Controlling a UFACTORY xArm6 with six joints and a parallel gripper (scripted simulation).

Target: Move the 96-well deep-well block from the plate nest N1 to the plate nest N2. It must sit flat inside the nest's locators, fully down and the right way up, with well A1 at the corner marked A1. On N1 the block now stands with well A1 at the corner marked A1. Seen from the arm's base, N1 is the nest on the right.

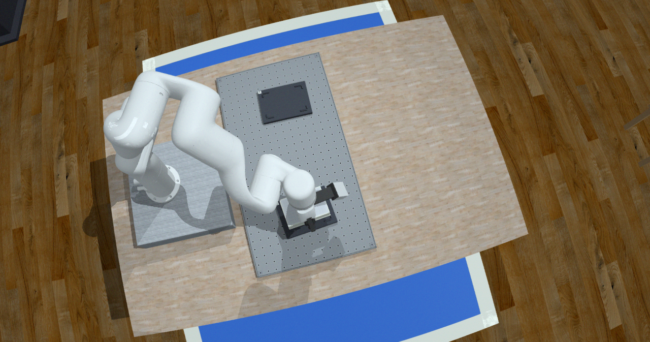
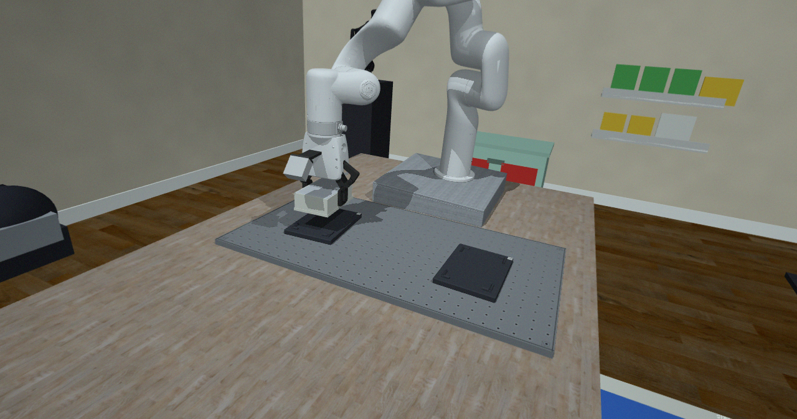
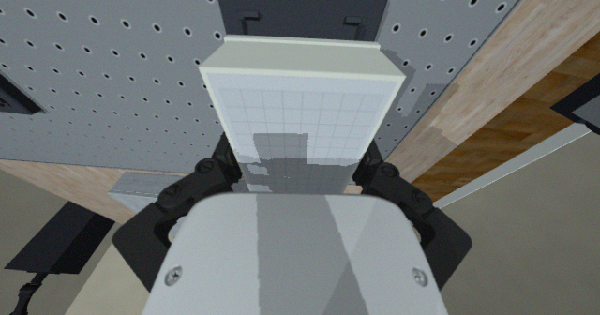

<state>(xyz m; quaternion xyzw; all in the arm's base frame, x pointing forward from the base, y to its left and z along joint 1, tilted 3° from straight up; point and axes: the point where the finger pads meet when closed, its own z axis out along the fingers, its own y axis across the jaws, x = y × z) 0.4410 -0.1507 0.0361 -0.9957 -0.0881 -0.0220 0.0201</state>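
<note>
My hand is 380 mm to the right of the dark plate nest N2, 70 mm above it and 10 mm past it. From my hand the other things lie so: white 96-well deep-well block (right at my hand); then dark plate nest N1 (70 mm below).
</note>
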